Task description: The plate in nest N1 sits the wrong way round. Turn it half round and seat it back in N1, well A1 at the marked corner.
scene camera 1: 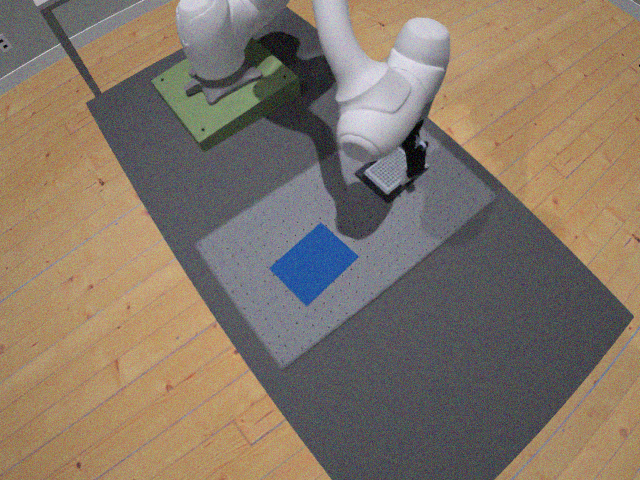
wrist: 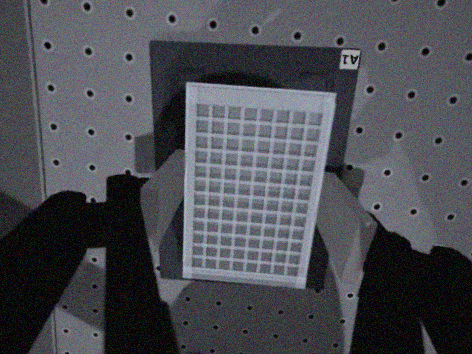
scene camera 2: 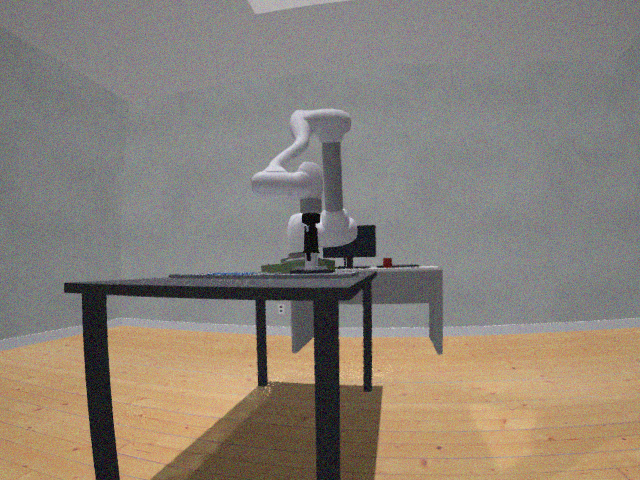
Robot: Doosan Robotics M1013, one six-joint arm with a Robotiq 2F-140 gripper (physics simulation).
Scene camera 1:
my gripper: 393, 169
white well plate: 387, 173
